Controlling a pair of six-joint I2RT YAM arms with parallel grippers.
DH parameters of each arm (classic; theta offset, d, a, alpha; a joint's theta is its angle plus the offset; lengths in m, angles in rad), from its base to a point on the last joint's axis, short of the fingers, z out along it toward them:
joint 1: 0 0.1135 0.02 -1.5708
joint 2: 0 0 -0.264 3.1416
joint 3: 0.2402 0 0.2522 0
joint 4: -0.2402 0 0.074 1.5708
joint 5: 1.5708 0 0 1.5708
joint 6: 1.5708 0.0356 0 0
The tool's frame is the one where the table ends.
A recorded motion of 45 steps. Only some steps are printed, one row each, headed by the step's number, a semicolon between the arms.
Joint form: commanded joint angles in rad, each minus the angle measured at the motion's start. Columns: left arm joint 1, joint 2, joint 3, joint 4, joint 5, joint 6; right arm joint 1, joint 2, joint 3, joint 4, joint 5, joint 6.
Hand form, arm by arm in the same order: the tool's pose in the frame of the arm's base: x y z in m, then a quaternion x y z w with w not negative. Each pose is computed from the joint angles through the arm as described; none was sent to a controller.
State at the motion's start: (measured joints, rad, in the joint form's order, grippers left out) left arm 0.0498 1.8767 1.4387 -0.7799 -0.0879 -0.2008; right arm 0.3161 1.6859 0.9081 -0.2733 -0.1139 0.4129
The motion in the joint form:
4: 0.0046 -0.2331 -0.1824 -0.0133 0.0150 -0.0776; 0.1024 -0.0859 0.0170 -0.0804 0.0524 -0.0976
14: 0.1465 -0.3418 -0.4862 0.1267 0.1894 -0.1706; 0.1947 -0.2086 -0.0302 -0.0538 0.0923 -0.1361
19: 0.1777 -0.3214 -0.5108 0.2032 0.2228 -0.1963; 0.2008 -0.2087 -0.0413 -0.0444 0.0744 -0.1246
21: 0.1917 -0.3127 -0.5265 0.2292 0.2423 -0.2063; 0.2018 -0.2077 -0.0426 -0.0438 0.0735 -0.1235
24: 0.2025 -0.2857 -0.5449 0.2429 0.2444 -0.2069; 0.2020 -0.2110 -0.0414 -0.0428 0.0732 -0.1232
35: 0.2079 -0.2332 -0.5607 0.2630 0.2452 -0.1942; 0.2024 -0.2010 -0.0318 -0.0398 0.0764 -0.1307
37: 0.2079 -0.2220 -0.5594 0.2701 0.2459 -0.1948; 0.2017 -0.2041 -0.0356 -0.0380 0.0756 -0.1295
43: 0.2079 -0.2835 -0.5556 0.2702 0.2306 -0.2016; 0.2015 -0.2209 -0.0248 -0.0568 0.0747 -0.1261
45: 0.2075 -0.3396 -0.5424 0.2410 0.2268 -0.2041; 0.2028 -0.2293 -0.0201 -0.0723 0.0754 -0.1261
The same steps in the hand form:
4: 0.3297 0.0205 0.2386 -0.16934 0.96566 0.01386 0.19657; 0.2851 0.1292 0.1774 -0.05789 0.96132 0.12367 0.23923
14: 0.2793 0.0519 0.1894 -0.26764 0.94769 -0.06440 0.16159; 0.2590 0.1460 0.2001 -0.11411 0.94162 0.13093 0.28843
19: 0.2823 0.0604 0.1802 -0.28971 0.93733 -0.08144 0.17564; 0.2567 0.1476 0.1974 -0.11438 0.94172 0.14097 0.28320
21: 0.2816 0.0637 0.1747 -0.29893 0.93357 -0.09066 0.17567; 0.2565 0.1478 0.1968 -0.11449 0.94197 0.14134 0.28213
24: 0.2800 0.0664 0.1631 -0.30609 0.93407 -0.08980 0.16051; 0.2565 0.1479 0.1981 -0.11444 0.94110 0.14255 0.28445
35: 0.2803 0.0681 0.1457 -0.30558 0.93811 -0.08740 0.13758; 0.2589 0.1493 0.1984 -0.11763 0.94032 0.14062 0.28669
37: 0.2817 0.0684 0.1432 -0.30597 0.93816 -0.08771 0.13615; 0.2583 0.1487 0.1983 -0.11685 0.94023 0.14124 0.28699
43: 0.2801 0.0686 0.1607 -0.30652 0.93316 -0.08260 0.16863; 0.2573 0.1481 0.2049 -0.11522 0.93900 0.14370 0.29043
45: 0.2769 0.0678 0.1780 -0.30536 0.92981 -0.08218 0.18829; 0.2559 0.1477 0.2076 -0.11574 0.93933 0.14314 0.28943

